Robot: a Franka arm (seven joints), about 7 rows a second.
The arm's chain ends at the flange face. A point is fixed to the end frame.
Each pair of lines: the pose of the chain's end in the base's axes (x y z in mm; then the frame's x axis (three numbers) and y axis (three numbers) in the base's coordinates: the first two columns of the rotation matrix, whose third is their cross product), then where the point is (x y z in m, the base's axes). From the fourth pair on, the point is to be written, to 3 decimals.
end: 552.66 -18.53 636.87 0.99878 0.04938 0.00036 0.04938 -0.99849 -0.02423
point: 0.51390 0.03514 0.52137
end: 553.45 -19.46 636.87 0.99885 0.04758 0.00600 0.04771 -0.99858 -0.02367
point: 0.51545 0.03424 0.52114
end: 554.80 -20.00 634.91 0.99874 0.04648 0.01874 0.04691 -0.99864 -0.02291
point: 0.51833 0.03373 0.51869
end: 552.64 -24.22 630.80 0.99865 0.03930 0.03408 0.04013 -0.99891 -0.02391
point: 0.518 0.030 0.514
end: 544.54 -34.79 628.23 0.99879 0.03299 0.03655 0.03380 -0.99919 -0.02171
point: 0.511 0.019 0.511
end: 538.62 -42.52 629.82 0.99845 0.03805 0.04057 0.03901 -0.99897 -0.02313
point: 0.505 0.012 0.513
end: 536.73 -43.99 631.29 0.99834 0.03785 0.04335 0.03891 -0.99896 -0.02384
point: 0.504 0.010 0.514
